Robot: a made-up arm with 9 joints. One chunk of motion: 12 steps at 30 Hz.
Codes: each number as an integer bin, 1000 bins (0 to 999) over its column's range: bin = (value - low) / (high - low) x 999, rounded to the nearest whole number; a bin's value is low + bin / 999 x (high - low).
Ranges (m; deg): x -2.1..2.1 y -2.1..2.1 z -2.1..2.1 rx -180..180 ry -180..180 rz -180..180
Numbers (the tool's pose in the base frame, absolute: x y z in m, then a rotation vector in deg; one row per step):
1: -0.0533 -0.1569 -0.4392 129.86 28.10 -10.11
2: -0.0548 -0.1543 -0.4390 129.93 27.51 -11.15
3: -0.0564 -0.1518 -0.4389 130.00 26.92 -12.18
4: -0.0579 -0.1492 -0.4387 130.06 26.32 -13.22
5: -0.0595 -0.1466 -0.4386 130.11 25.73 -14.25
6: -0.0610 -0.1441 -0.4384 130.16 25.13 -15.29
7: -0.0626 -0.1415 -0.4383 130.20 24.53 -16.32
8: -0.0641 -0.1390 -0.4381 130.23 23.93 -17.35
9: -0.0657 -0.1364 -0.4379 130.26 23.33 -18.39
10: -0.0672 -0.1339 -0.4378 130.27 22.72 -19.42
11: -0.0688 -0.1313 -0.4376 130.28 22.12 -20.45
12: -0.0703 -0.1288 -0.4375 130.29 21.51 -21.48
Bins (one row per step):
1: 487 462 395 860 577 471
2: 486 463 395 860 576 469
3: 486 463 395 860 574 466
4: 486 464 395 860 573 463
5: 485 465 395 861 571 460
6: 485 465 395 861 569 457
7: 485 466 395 861 568 454
8: 484 466 395 861 566 451
9: 484 467 395 861 564 448
10: 484 468 395 861 563 446
11: 483 468 395 861 561 443
12: 483 469 395 861 559 440

